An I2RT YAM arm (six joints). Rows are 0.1 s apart.
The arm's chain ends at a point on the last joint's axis. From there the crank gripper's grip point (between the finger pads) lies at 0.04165 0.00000 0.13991 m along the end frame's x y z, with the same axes.
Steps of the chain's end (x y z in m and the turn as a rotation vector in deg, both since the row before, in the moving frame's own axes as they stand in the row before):
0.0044 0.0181 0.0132 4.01 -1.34 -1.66
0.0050 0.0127 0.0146 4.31 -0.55 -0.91
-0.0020 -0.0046 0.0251 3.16 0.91 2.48
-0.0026 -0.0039 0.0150 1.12 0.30 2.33
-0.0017 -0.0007 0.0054 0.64 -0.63 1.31
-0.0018 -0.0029 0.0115 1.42 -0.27 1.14
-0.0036 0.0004 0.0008 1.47 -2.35 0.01
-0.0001 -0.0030 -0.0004 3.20 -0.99 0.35
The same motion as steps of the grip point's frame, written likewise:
0.0010 0.0071 0.0138 4.01 -1.34 -1.66
0.0036 0.0015 0.0146 4.31 -0.55 -0.91
0.0003 -0.0104 0.0243 3.16 0.91 2.48
-0.0018 -0.0049 0.0148 1.12 0.30 2.33
-0.0032 -0.0013 0.0058 0.64 -0.63 1.31
-0.0024 -0.0055 0.0117 1.42 -0.27 1.14
-0.0094 -0.0032 0.0023 1.47 -2.35 0.01
-0.0025 -0.0106 0.0001 3.20 -0.99 0.35

